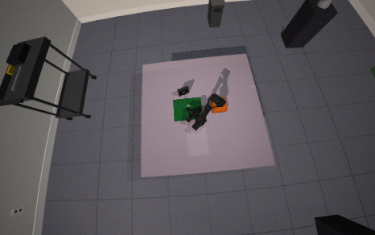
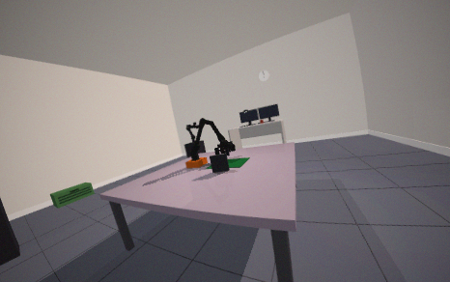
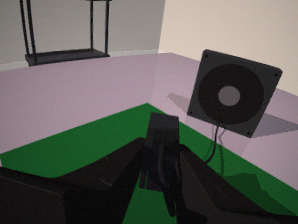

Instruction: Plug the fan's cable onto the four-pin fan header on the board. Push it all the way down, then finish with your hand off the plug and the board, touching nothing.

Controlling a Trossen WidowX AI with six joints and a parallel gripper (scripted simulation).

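My gripper tip is now 1 cm short of the board, 3 cm to the left of it and 10 cm above it. From my gripper tip the other things lie so: fan cable plug 1 cm below; then black fan 4 cm ahead, 21 cm to the right, 3 cm below.
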